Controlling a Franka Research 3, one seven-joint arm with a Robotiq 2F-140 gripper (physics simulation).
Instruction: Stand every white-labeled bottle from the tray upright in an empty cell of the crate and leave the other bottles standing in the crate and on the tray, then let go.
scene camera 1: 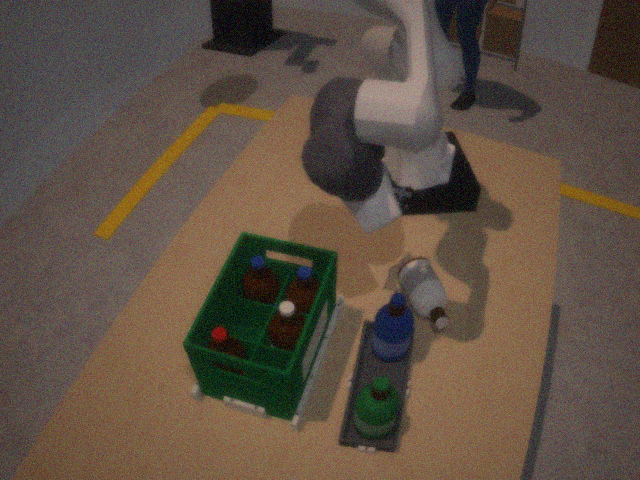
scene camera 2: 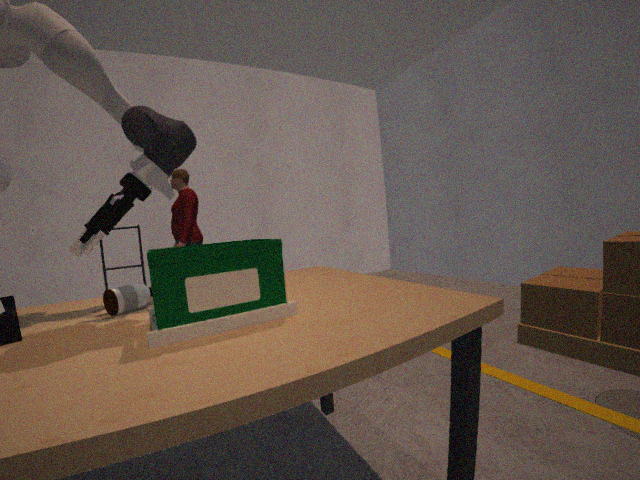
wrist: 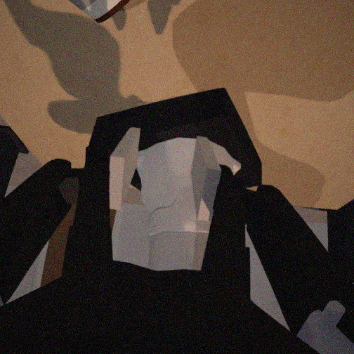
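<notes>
A clear bottle with a white label and brown neck (scene camera 1: 423, 291) (scene camera 2: 129, 298) lies on its side on the table, beyond the tray (scene camera 1: 371, 369); its base edge (wrist: 102, 11) shows at the top of the wrist view. My gripper (scene camera 2: 86, 244) (wrist: 165, 151) is partly open and empty, tilted above the table; the arm hides it in scene camera 1. The green crate (scene camera 1: 242, 384) (scene camera 2: 170, 279) holds upright brown bottles: two blue-capped (scene camera 1: 261, 284) (scene camera 1: 302, 291), one white-capped (scene camera 1: 285, 328), one red-capped (scene camera 1: 219, 335). Its middle-left and front-right cells look empty.
A blue bottle (scene camera 1: 392, 330) and a green bottle (scene camera 1: 376, 410) stand on the tray, right of the crate in scene camera 1. The black robot base plate (scene camera 1: 460, 180) is at the far side of the table. A person in red (scene camera 2: 185, 214) is in the background.
</notes>
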